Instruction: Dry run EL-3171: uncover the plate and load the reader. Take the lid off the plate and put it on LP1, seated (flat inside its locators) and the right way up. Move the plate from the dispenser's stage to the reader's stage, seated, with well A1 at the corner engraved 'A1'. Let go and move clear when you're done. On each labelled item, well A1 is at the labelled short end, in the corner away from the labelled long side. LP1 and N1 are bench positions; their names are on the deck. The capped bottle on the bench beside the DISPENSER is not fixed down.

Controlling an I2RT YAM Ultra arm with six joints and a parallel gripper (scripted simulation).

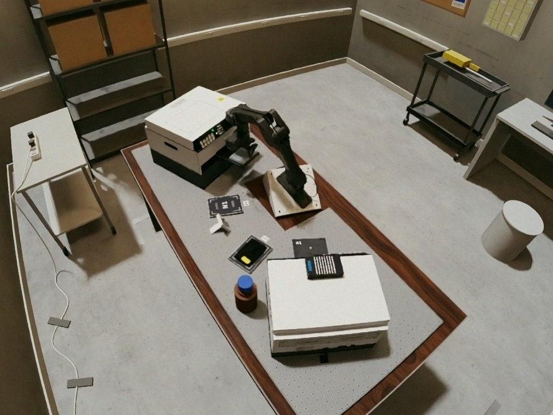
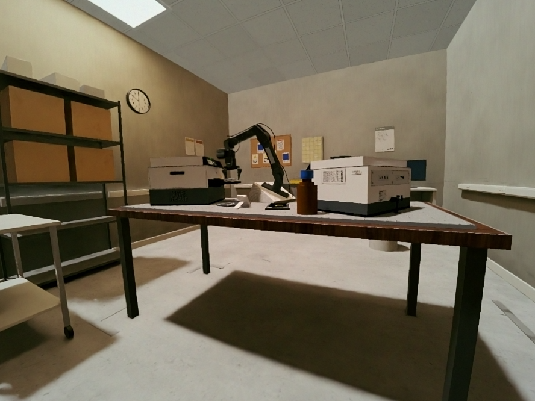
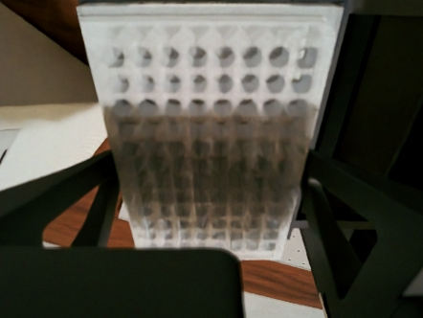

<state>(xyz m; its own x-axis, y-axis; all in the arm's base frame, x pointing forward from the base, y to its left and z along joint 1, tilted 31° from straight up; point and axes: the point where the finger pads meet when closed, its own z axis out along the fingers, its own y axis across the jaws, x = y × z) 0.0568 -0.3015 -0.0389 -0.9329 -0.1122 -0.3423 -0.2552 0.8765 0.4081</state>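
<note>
My hand is right at the well plate. Also, from my hand: label 190 mm ahead, 380 mm to the left, 160 mm below.
</note>
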